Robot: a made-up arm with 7 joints.
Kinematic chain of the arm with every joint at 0, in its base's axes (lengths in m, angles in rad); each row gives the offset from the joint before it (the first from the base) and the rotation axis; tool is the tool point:
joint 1: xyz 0 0 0.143 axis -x
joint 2: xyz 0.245 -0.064 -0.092 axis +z
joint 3: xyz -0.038 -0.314 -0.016 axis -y
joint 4: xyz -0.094 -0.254 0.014 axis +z
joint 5: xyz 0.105 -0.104 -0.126 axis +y
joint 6: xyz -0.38 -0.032 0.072 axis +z
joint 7: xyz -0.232 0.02 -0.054 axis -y
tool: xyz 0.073 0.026 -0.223
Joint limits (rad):
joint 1: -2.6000..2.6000
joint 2: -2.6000..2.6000
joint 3: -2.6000..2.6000
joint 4: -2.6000..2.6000
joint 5: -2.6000..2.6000
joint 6: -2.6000..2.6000
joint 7: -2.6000..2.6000
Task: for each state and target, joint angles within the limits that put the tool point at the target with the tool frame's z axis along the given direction. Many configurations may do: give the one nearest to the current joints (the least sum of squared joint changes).
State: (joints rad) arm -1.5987 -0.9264 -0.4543 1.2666 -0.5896 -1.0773 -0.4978
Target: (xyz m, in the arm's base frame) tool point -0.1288 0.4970 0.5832 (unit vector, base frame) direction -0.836 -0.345 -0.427
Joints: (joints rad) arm -1.4029 -1.5174 -0.8378 0.8414 -1.2416 -1.1496 -0.7781
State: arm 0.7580 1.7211 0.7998 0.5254 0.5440 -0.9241 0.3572
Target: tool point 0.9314 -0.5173 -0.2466 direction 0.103 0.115 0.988
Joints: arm 0.7804 1.7366 0.8782 0.3217 0.1285 -0.7669 -0.0942
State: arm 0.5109 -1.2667 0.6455 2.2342 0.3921 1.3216 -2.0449
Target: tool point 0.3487 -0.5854 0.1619 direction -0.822 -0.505 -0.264
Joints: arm 0.1721 -0.6549 0.2318 2.1092 0.1134 2.0962 -1.8826
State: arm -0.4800 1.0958 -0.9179 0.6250 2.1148 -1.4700 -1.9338
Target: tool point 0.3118 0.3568 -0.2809 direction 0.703 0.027 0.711
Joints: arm -0.3715 1.6732 -1.1748 0.3974 2.6000 -0.8368 -2.4568
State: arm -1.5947 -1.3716 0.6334 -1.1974 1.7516 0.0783 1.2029
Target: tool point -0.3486 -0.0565 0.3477 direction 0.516 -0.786 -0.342
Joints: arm -1.8259 -1.5111 0.4484 -1.2139 1.0067 -0.7254 1.4501
